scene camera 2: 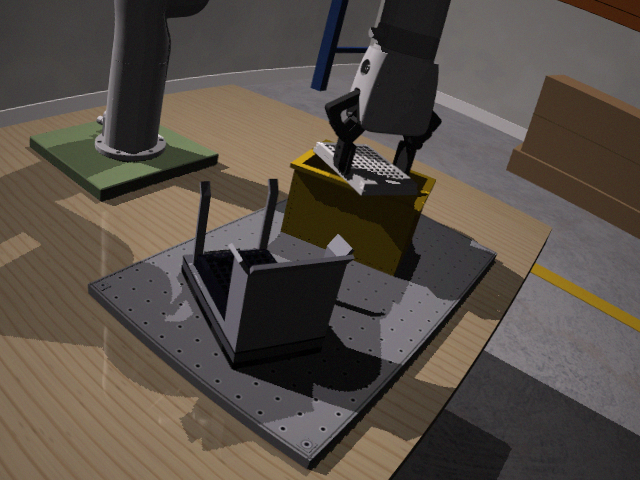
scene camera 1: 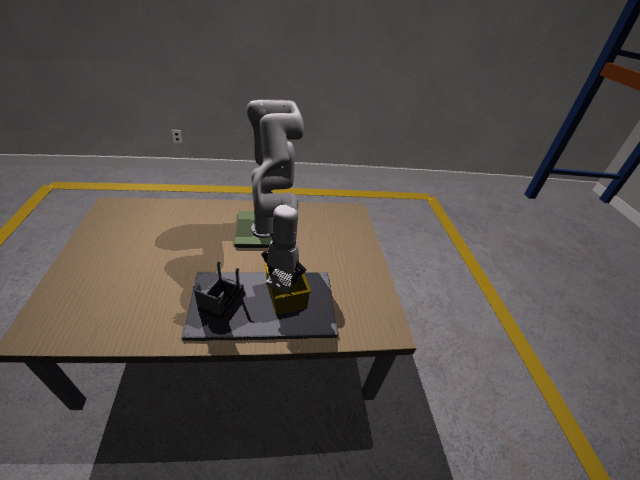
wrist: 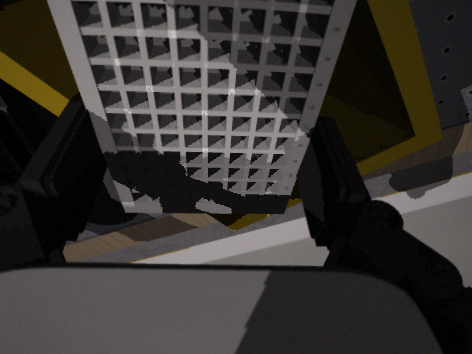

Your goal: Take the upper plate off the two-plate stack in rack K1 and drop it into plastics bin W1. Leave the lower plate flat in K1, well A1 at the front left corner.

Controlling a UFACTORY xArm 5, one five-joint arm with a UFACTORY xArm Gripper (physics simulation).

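Places are measured from the arm's base along level axes (x left, y ahead, z down), in centimetres.
Pixels of known places: gripper, fingertip midpoint: (scene camera 2: 371, 171) (scene camera 1: 282, 277) (wrist: 205, 137); arm's base, link origin: (scene camera 2: 130, 146) (scene camera 1: 265, 229).
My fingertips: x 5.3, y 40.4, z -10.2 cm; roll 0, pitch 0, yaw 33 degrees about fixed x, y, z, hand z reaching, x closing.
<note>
Ahead of a thing's pixels: the offset from my fingertips to its top centre. Level surfaces: height alone.
My gripper (scene camera 1: 283, 273) (scene camera 2: 373, 166) (wrist: 205, 137) is shut on the upper plate @[dx +0.8, dy -1.3, dz -0.6 cm] (scene camera 1: 282, 279) (scene camera 2: 385, 170) (wrist: 205, 87), a light grey plate with a grid of square wells. The plate is tilted at the mouth of the yellow bin W1 @[dx +1.8, dy -1.1, dz +0.8 cm] (scene camera 1: 292, 303) (scene camera 2: 351, 211) (wrist: 410, 75). Its near end overlaps the bin's near rim in scene camera 2; whether they touch is unclear. The grey rack K1 @[dx -22.3, dy -0.2, dz -1.2 cm] (scene camera 1: 206, 299) (scene camera 2: 289, 304) stands apart from the bin. A dark gridded surface, apparently the lower plate @[dx -22.5, dy +0.4, dz +6.9 cm] (scene camera 2: 219, 276), shows low inside the rack in shadow. Well A1 cannot be made out.
Rack and bin stand on a dark perforated board @[dx -7.1, dy +1.6, dz +10.8 cm] (scene camera 1: 258, 328) (scene camera 2: 170, 335) on the wooden table @[dz +12.1 cm] (scene camera 1: 129, 258) (scene camera 2: 51, 403). Two upright posts (scene camera 2: 202, 222) (scene camera 2: 268, 217) rise at the rack's back. The arm's base stands on a green block (scene camera 1: 242, 238) (scene camera 2: 67, 155) behind the board.
</note>
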